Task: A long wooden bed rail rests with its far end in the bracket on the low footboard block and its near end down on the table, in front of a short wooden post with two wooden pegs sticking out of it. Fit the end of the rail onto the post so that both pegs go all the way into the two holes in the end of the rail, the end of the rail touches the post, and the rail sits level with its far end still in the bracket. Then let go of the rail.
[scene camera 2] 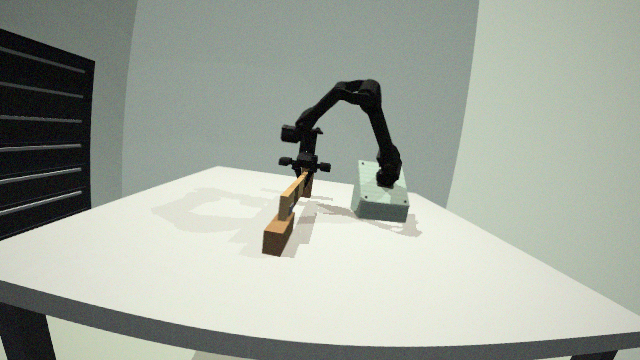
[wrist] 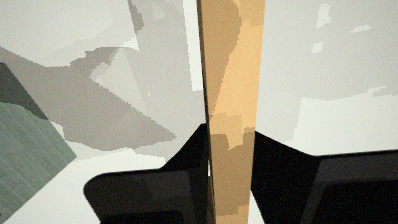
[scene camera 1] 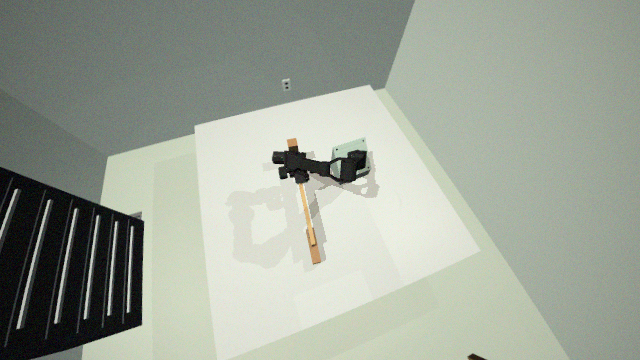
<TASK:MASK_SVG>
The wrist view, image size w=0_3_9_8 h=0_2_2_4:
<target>my gripper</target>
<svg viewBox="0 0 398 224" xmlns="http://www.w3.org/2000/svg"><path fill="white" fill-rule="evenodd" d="M255 131L251 191L264 224L398 224L398 149L314 156ZM207 124L200 124L183 147L160 168L107 172L87 181L84 185L83 193L100 220L100 224L207 224L209 168Z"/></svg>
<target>wooden rail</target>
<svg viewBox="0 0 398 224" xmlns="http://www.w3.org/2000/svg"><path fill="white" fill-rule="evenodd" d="M196 0L215 224L248 224L266 0Z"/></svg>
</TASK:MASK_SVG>
